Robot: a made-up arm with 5 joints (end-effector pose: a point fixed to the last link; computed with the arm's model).
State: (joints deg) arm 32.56 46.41 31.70 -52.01 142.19
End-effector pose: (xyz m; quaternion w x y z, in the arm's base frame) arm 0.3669 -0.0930 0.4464 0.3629 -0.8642 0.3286 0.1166
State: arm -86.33 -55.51 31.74 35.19 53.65
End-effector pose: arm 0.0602 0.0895 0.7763 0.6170 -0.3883 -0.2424 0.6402
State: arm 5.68 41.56 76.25 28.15 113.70
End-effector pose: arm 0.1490 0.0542 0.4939 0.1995 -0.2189 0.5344 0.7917
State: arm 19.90 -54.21 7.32 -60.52 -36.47
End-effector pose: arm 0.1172 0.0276 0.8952 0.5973 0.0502 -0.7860 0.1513
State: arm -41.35 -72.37 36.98 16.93 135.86
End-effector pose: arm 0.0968 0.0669 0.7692 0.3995 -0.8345 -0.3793 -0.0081
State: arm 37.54 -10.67 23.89 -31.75 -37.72
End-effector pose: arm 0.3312 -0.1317 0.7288 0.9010 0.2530 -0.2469 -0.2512
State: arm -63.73 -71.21 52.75 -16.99 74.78
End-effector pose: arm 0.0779 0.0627 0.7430 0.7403 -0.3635 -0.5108 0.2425
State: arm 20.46 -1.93 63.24 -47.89 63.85
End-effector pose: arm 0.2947 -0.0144 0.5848 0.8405 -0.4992 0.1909 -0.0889
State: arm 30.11 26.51 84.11 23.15 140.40
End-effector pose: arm 0.1569 0.0418 0.5182 0.3532 -0.2758 0.3968 0.8011
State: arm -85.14 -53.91 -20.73 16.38 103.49
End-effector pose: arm 0.0403 -0.0539 0.9486 0.6569 -0.3013 -0.6860 0.0844
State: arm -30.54 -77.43 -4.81 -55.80 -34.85
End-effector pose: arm -0.0681 -0.0729 0.8692 0.2559 0.3381 -0.8312 0.3597
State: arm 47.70 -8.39 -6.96 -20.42 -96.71
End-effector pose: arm 0.3207 -0.1792 0.8306 0.6712 0.5679 -0.4742 -0.0458
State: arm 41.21 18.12 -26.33 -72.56 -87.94
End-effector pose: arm 0.3922 -0.2037 0.8090 0.6714 0.3309 -0.6226 0.2281
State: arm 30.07 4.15 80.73 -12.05 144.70
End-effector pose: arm 0.2061 0.0129 0.5148 0.3824 -0.6939 0.3728 0.4830
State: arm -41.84 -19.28 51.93 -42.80 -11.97
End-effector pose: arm 0.2204 0.1418 0.6633 0.9221 0.1284 -0.0451 0.3623
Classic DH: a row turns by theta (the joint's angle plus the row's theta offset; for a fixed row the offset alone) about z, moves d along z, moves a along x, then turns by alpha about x. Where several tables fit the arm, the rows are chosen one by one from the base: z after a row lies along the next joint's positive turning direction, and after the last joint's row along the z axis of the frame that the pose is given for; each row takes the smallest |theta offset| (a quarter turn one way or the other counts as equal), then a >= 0, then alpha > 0; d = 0 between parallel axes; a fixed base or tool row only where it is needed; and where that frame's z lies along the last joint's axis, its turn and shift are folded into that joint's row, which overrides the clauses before.
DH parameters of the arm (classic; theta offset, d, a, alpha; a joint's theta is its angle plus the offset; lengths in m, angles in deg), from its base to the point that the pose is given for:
base (fixed): -5.61 0 0.1125 180
joint 1: -5.61 -0.555 0.011 90
joint 2: -80.62 0 0.221 0
joint 3: 85.64 0 0.2058 0
joint 4: 84.98 0.053 0.003 -90
joint 5: 90 -0.049 0.009 -90
tool (fixed): 90 0.013 0 0

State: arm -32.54 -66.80 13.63 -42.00 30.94
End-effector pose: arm 0.0376 0.0032 0.8750 0.6792 0.0266 -0.7334 -0.0069
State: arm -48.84 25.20 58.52 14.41 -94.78
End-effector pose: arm 0.1610 0.1070 0.4845 0.6338 0.2276 0.6650 -0.3229
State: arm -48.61 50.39 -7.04 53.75 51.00
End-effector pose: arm 0.2968 0.2856 0.4623 0.4117 -0.5382 0.4993 0.5400
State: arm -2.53 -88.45 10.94 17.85 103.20
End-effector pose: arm -0.0126 0.0513 0.8369 0.5473 -0.6729 -0.3239 -0.3778
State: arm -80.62 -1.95 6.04 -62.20 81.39
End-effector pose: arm 0.0910 0.2580 0.7873 0.7103 -0.1964 -0.6495 0.1873
